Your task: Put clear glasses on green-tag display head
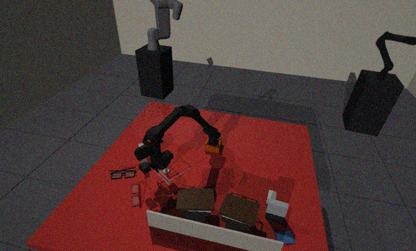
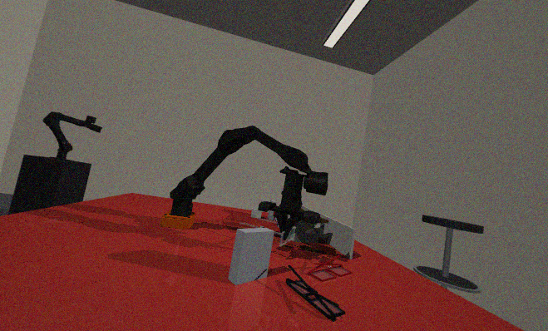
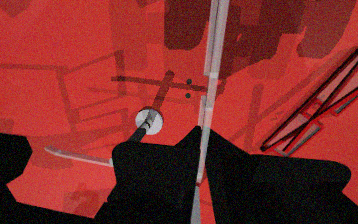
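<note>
My gripper tip is now 70 mm past the small stand, 10 mm to the right of it and 30 mm above it. The rest, counted from my gripper tip: blue card (110 mm ahead, 710 mm to the left, 60 mm below); white board (240 mm ahead, 390 mm to the left).
</note>
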